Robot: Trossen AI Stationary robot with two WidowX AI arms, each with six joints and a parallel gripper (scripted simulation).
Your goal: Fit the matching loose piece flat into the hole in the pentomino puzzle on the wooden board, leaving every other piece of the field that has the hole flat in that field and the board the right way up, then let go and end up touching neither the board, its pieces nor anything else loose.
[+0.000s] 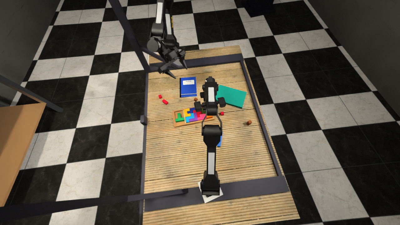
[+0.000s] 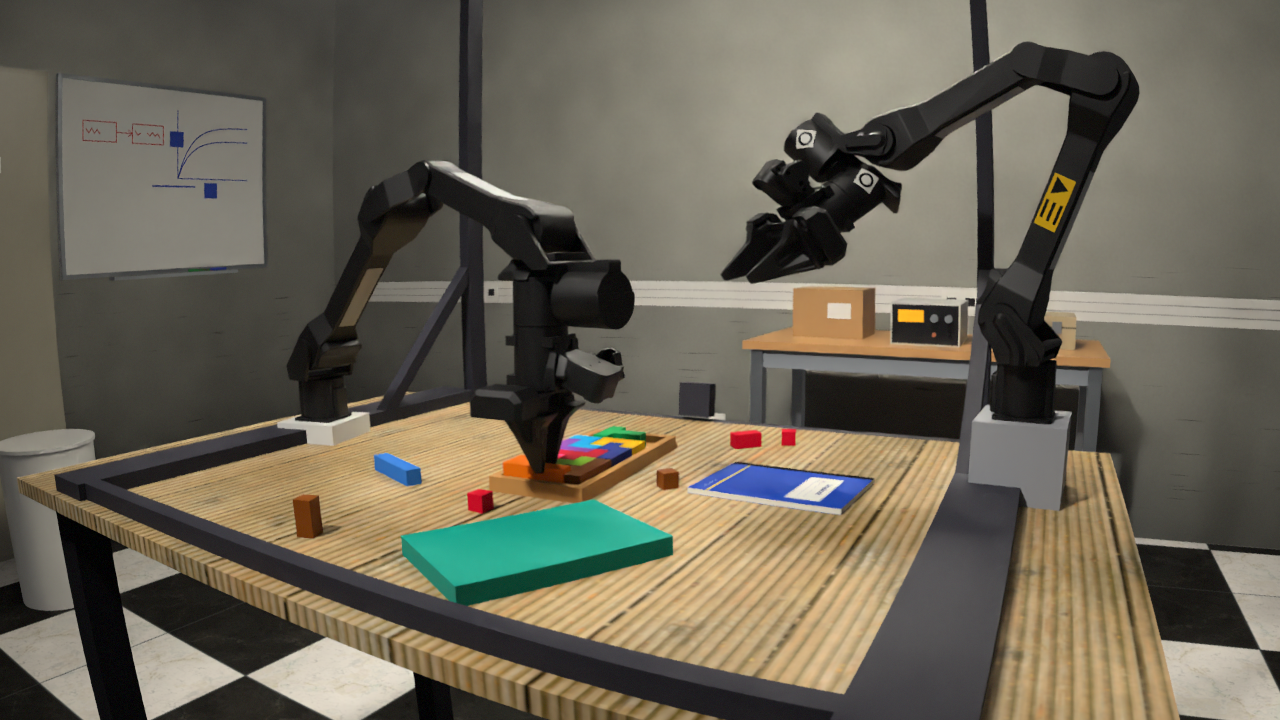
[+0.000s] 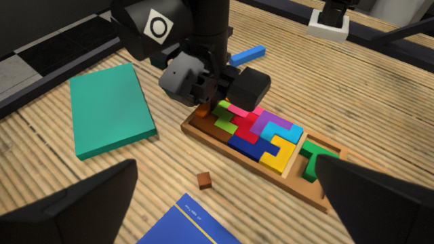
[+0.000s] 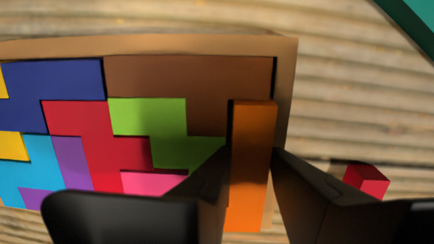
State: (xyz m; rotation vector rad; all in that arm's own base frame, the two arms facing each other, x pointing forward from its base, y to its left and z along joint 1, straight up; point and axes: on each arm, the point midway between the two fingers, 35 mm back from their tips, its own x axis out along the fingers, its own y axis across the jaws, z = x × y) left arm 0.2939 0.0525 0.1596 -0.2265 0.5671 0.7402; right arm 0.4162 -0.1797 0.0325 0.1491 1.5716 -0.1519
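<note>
Now: right hand 10 mm past the orange L piece, 10 mm to the left of it and 40 mm above it. Round my right hand: teal slab (170 mm ahead, 80 mm to the left, 50 mm below); green piece (200 mm behind, 10 mm to the left, 40 mm below); pink piece (60 mm behind, 30 mm to the right, 40 mm below).
</note>
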